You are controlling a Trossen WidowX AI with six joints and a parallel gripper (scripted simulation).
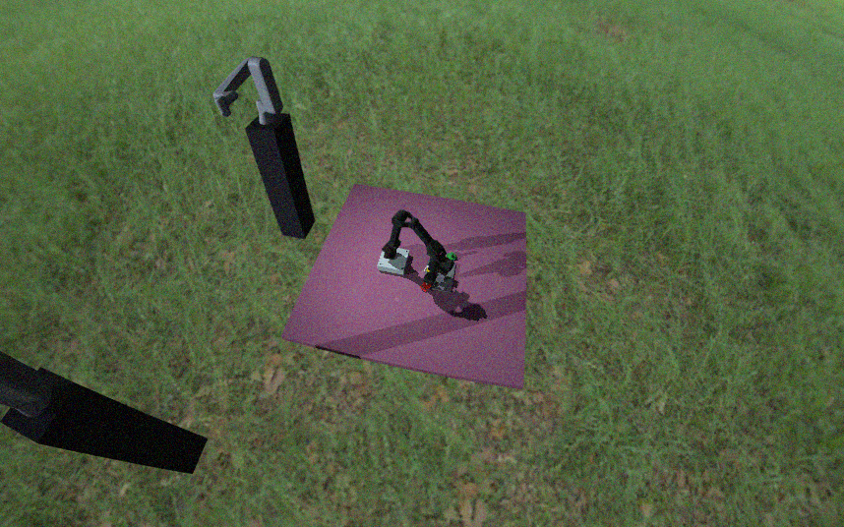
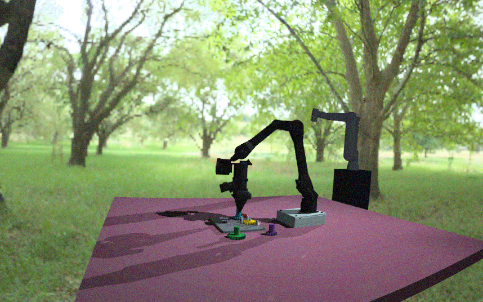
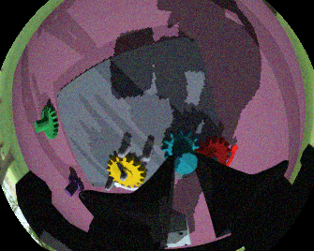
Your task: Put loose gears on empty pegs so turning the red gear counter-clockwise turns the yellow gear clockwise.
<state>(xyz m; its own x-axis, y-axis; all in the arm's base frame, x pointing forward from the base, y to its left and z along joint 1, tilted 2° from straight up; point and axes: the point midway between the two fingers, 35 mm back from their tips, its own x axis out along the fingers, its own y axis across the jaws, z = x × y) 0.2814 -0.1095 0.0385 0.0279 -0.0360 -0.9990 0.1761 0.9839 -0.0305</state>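
The teal gear lies 10 mm below my gripper tip. From my gripper tip the other things lie so: yellow gear (70 mm to the left, 20 mm below, 20 mm behind); red gear (40 mm to the right, 30 mm behind, 20 mm below); purple gear (220 mm to the left, 50 mm behind, 20 mm below).
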